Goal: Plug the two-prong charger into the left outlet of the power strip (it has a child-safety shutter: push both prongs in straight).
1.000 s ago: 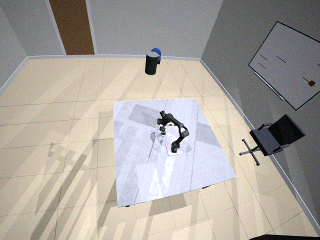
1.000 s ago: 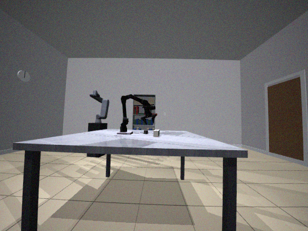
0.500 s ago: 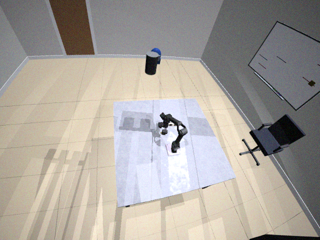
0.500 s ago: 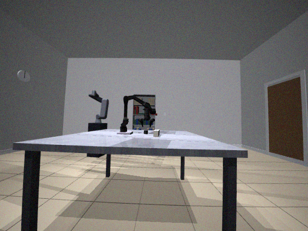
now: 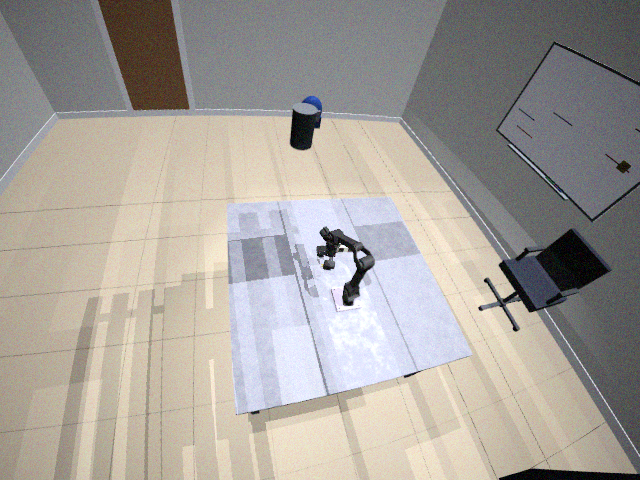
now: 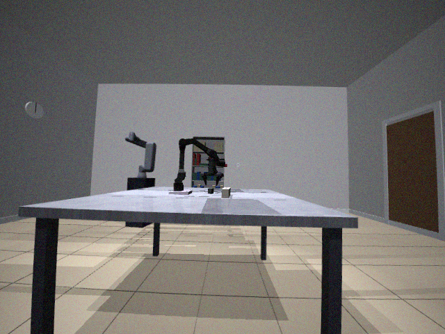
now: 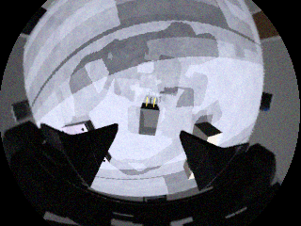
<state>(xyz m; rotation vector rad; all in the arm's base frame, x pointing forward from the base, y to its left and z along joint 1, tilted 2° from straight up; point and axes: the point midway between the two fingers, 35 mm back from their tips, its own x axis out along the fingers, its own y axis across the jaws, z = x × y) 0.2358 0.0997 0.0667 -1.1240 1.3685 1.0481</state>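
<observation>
Right now the charger is 40 mm below my gripper tip and 20 mm to the left of it.
</observation>
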